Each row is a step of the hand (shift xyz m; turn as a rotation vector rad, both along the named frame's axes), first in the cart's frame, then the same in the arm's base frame.
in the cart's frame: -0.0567 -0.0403 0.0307 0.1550 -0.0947 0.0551
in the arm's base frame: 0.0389 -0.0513 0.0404 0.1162 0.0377 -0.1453
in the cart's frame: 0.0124 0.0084 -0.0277 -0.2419 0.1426 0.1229
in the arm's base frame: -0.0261 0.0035 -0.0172 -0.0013 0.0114 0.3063
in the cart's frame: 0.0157 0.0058 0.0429 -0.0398 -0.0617 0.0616
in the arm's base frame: 0.0356 0.0285 0.0066 0.0784 -0.0466 0.0295
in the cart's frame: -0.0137 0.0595 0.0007 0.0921 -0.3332 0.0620
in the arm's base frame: -0.0316 0.0365 0.0373 0.2353 -0.1725 -0.1956
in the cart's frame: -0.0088 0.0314 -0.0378 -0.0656 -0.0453 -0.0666
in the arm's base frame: -0.0493 0.0048 0.0060 -0.0423 -0.0946 0.0073
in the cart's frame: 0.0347 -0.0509 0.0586 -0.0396 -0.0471 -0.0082
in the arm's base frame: 0.0805 0.0028 -0.0273 0.0117 -0.0604 0.0084
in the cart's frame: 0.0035 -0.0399 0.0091 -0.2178 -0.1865 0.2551
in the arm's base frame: 0.0286 -0.0243 -0.0167 0.2823 -0.1719 0.1951
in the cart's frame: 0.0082 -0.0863 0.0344 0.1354 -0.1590 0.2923
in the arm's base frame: 0.0744 -0.0471 -0.0308 0.3477 0.0630 -0.0645
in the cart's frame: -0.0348 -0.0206 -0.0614 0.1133 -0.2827 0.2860
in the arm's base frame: -0.0463 -0.0569 -0.0048 0.4026 -0.0435 -0.1030
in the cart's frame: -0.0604 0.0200 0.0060 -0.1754 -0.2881 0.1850
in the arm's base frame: -0.0133 -0.0175 0.0600 0.2804 -0.2479 0.0890
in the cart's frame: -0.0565 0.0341 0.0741 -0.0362 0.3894 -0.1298
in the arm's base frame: 0.0378 0.0193 0.0897 -0.3140 0.2219 0.1482
